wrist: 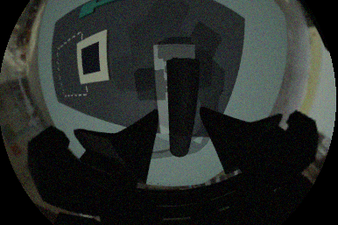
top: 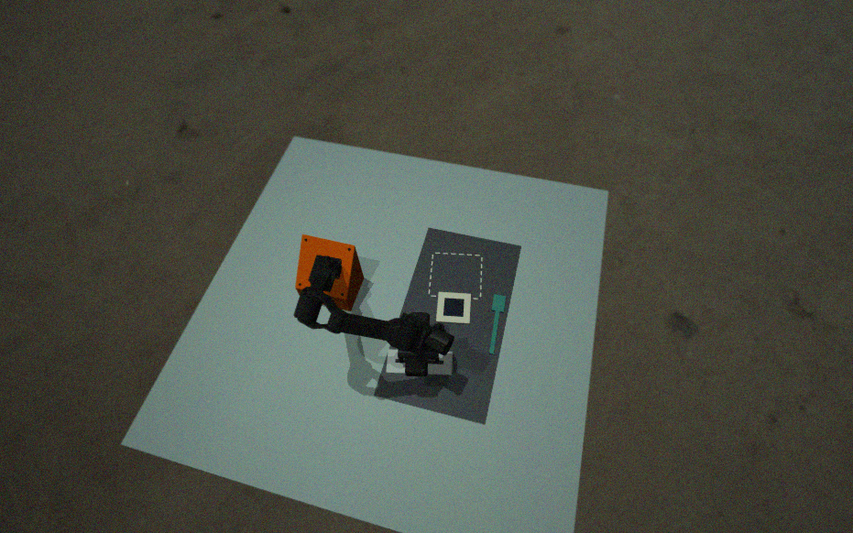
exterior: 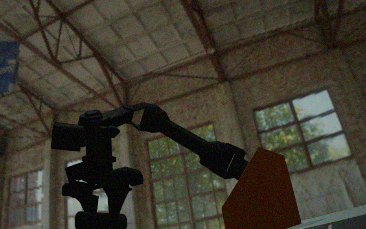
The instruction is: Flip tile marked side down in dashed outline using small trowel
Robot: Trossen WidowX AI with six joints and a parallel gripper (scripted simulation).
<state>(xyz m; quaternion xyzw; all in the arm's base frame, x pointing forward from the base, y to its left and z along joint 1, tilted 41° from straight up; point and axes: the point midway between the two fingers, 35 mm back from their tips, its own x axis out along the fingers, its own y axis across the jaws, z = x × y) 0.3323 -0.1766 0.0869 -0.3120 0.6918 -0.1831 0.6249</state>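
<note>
The small trowel lies 30 mm below my gripper tip and 20 mm ahead of it. The rest, counted from my gripper tip: tile 200 mm to the left, 60 mm below, 60 mm ahead; teal spatula-like tool 210 mm ahead, 200 mm to the left, 60 mm below; dark mat 180 mm to the left, 80 mm below, 70 mm ahead.
</note>
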